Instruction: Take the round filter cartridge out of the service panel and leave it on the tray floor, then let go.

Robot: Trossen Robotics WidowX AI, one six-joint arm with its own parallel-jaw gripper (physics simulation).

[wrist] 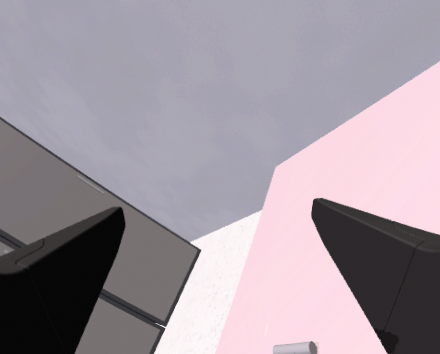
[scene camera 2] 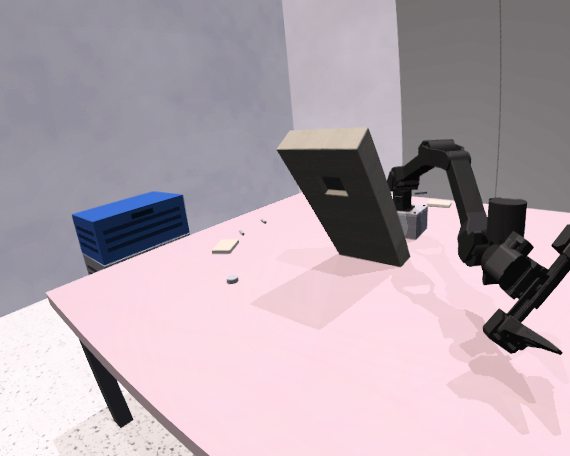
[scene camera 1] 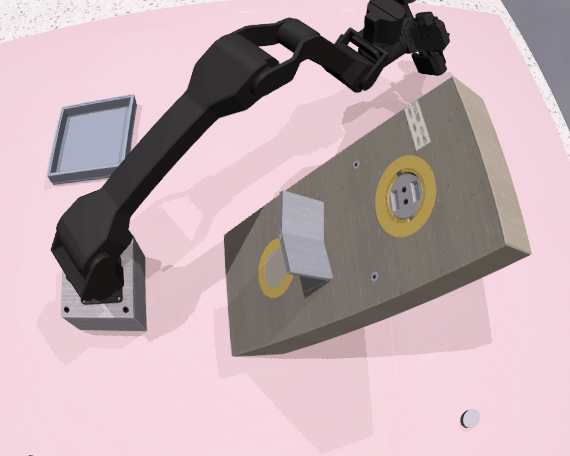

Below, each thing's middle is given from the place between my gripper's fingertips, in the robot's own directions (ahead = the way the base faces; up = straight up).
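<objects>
The grey tray [scene camera 1: 92,139] is 130 mm to the right of my hand, 640 mm behind it and 140 mm below it. I find the round filter cartridge [scene camera 1: 405,196] 110 mm above my hand, 430 mm to the right of it and 220 mm behind it. As for the service panel [scene camera 1: 479,226], my hand is 180 mm past it, 160 mm below it and 440 mm to the left of it.
</objects>
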